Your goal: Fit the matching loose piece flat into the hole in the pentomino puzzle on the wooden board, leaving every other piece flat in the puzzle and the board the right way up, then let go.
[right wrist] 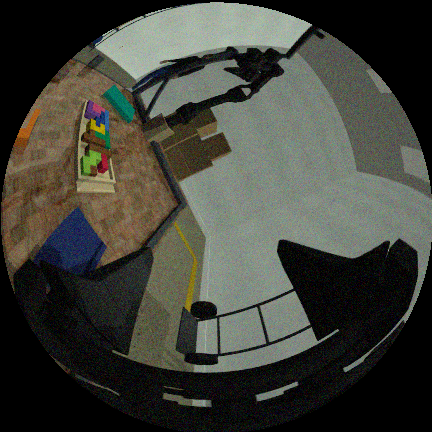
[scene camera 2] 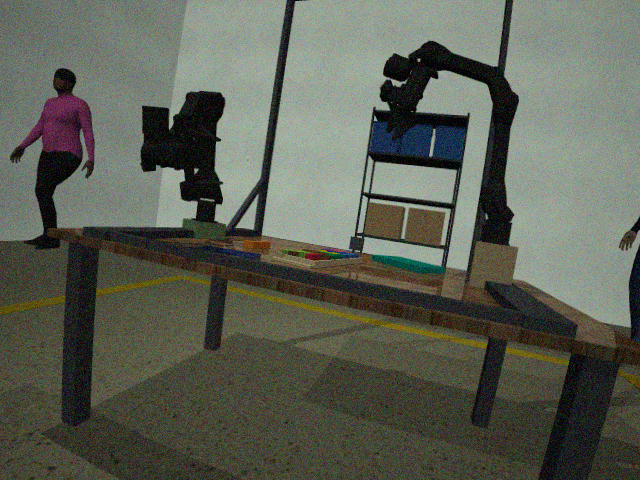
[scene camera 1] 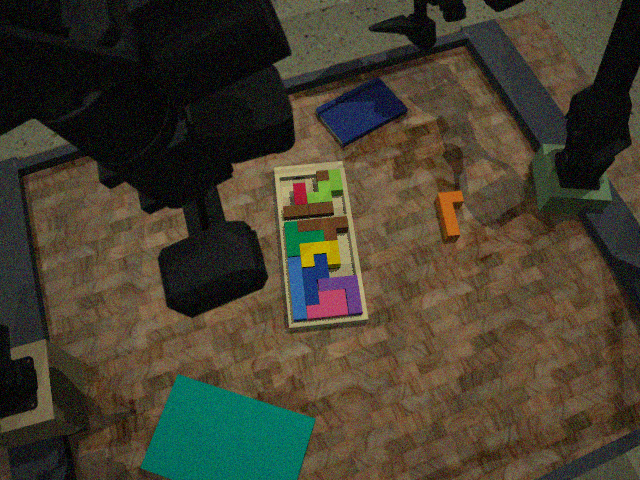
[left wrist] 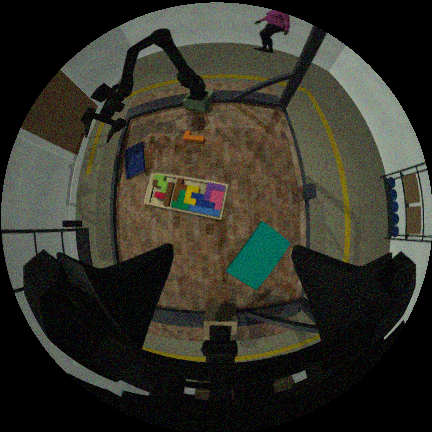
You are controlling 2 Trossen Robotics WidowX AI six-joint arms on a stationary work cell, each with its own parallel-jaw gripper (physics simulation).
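Seen in the pictures: left gripper, fingertip midpoint: [right wrist: 217,61] [scene camera 2: 390,136] [scene camera 1: 241,218] [left wrist: 235,251]; right gripper, fingertip midpoint: [right wrist: 215,251] [scene camera 2: 221,162] [scene camera 1: 366,0] [left wrist: 96,139]; left arm's base, link origin: [right wrist: 167,123] [scene camera 2: 494,243] [scene camera 1: 9,388] [left wrist: 219,332]; right arm's base, link origin: [scene camera 2: 204,221] [scene camera 1: 576,171] [left wrist: 197,94].
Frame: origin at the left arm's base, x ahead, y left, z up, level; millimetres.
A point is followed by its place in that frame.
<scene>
The wooden board [scene camera 1: 328,323] @(x 405, y -3, z -100 mm) [left wrist: 182,212] [right wrist: 95,189] @(x 460, y 265, z -110 mm) lies puzzle side up on the table. Its longer compartment holds flat coloured pieces, with a pale hole [scene camera 1: 347,254] @(x 467, y 95, z -110 mm) beside the yellow piece [scene camera 1: 310,248] @(x 413, y 113, z -90 mm). The other compartment holds lime [scene camera 1: 320,195] @(x 454, y 196, z -91 mm), red [scene camera 1: 299,193] @(x 424, y 209, z -91 mm) and brown [scene camera 1: 308,210] @(x 429, y 178, z -94 mm) pieces. An orange L-shaped piece [scene camera 1: 448,219] @(x 634, y 101, z -96 mm) [scene camera 2: 256,243] @(x 634, y 136, z -101 mm) [left wrist: 193,137] @(x 636, y 108, z -96 mm) [right wrist: 27,132] lies loose, right of the board in scene camera 1. My left gripper [left wrist: 235,251] @(x 322, y 0, z 261 mm) [scene camera 2: 398,129] @(x 322, y 0, z 261 mm) is open, high above the table; its fingertips are hidden in scene camera 1. My right gripper [right wrist: 215,251] @(x 586, y 399, z 88 mm) [left wrist: 96,139] @(x 586, y 399, z 88 mm) is open and empty, raised beyond the table edge.
A dark blue tray-like object [scene camera 1: 361,112] @(x 574, y 342, z -104 mm) [left wrist: 135,161] @(x 563, y 336, z -104 mm) [right wrist: 72,242] @(x 565, y 337, z -104 mm) lies near the table edge by the board. A teal slab [scene camera 1: 230,428] @(x 237, y -104, z -98 mm) [scene camera 2: 408,264] @(x 219, y -38, z -100 mm) [left wrist: 259,255] @(x 236, y -120, z -98 mm) [right wrist: 119,103] @(x 256, y -87, z -98 mm) lies on the board's other side. Dark frame rails [scene camera 1: 509,82] @(x 853, y 327, z -96 mm) border the table top.
</scene>
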